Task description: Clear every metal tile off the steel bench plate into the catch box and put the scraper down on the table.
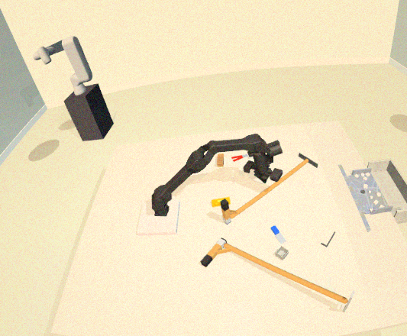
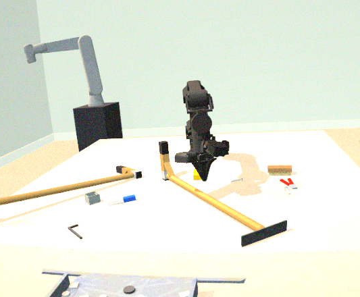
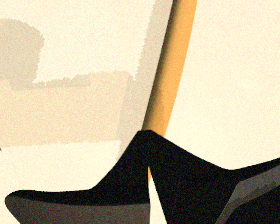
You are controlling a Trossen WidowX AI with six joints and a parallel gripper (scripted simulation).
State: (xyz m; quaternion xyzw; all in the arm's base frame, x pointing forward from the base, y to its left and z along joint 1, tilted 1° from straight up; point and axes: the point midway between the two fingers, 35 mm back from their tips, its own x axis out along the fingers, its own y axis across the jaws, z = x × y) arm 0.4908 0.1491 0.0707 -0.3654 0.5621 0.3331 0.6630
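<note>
Now: the long scraper 30 mm ahead of my gripper tip and 10 mm above it. The rest, counted from my gripper tip: yellow block: 220 mm behind, 70 mm to the right, 40 mm below; blue marker: 260 mm to the right, 50 mm below, 50 mm ahead; red tool: 260 mm to the left, 130 mm behind, 50 mm below.
</note>
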